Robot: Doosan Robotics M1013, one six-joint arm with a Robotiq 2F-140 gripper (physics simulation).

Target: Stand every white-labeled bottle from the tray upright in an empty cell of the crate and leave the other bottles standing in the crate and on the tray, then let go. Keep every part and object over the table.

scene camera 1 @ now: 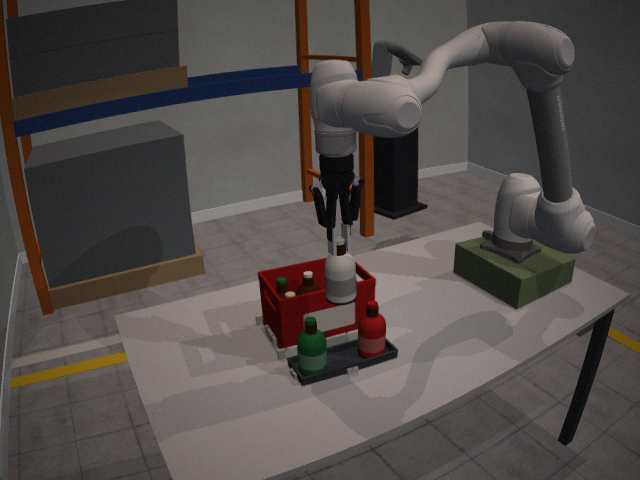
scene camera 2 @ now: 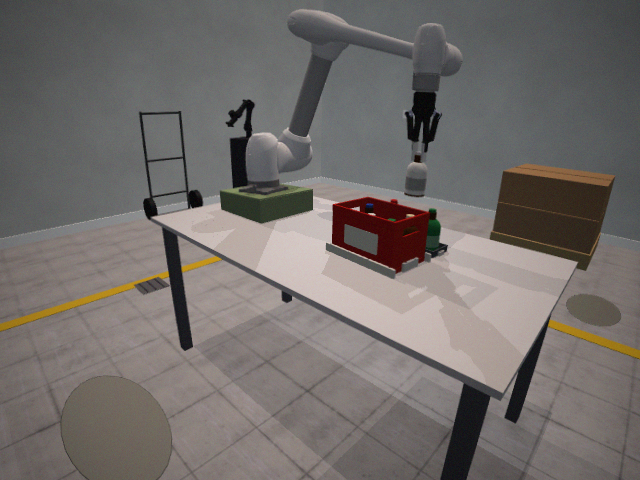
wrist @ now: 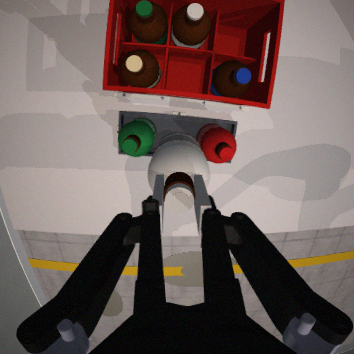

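Where they show: gripper, fingertip midpoint: [scene camera 1: 339, 251] [scene camera 2: 418, 161] [wrist: 178, 186]; arm's base at its link origin: [scene camera 1: 511, 249] [scene camera 2: 263, 190].
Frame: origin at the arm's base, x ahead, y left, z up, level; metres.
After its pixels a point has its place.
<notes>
My gripper [scene camera 1: 339, 245] @(x 0.772, y -0.040, z 0.217 m) [scene camera 2: 418, 155] @(x 0.772, y -0.040, z 0.217 m) [wrist: 178, 186] @(x 0.772, y -0.040, z 0.217 m) is shut on the neck of the white bottle [scene camera 1: 340, 276] @(x 0.794, y -0.012, z 0.171 m) [scene camera 2: 415, 178] @(x 0.778, y -0.076, z 0.160 m) [wrist: 179, 157] @(x 0.765, y -0.067, z 0.205 m), which hangs upright with its base above the crate's rim height. The black tray [scene camera 1: 341, 361] @(x 0.772, y -0.038, z -0.099 m) [wrist: 170, 121] @(x 0.774, y -0.074, z -0.099 m) holds the standing green bottle [scene camera 1: 312, 351] @(x 0.870, y -0.032, z -0.017 m) [scene camera 2: 433, 232] @(x 0.869, y -0.093, z -0.019 m) [wrist: 137, 137] @(x 0.836, y -0.070, z 0.030 m) and red bottle [scene camera 1: 372, 333] @(x 0.708, y 0.010, z -0.015 m) [wrist: 216, 142] @(x 0.692, y -0.031, z 0.019 m). In the wrist view, the red crate [scene camera 1: 289, 320] @(x 0.846, y -0.156, z 0.007 m) [scene camera 2: 412, 250] @(x 0.845, y -0.239, z -0.045 m) [wrist: 274, 50] @(x 0.584, y -0.181, z 0.070 m) holds brown bottles with green, white, cream and blue caps; its near middle and far right cells are empty.
The crate and tray stand close together on the table [scene camera 1: 465, 330] @(x 0.406, y 0.101, z -0.105 m) [scene camera 2: 289, 248] @(x 0.413, y -0.335, z -0.104 m). The arm's green base block [scene camera 1: 542, 281] @(x 0.065, y 0.181, z -0.040 m) [scene camera 2: 281, 206] @(x 0.149, y -0.049, z -0.048 m) is at the table's far end from them. The crate walls and inner dividers stand up around the cells.
</notes>
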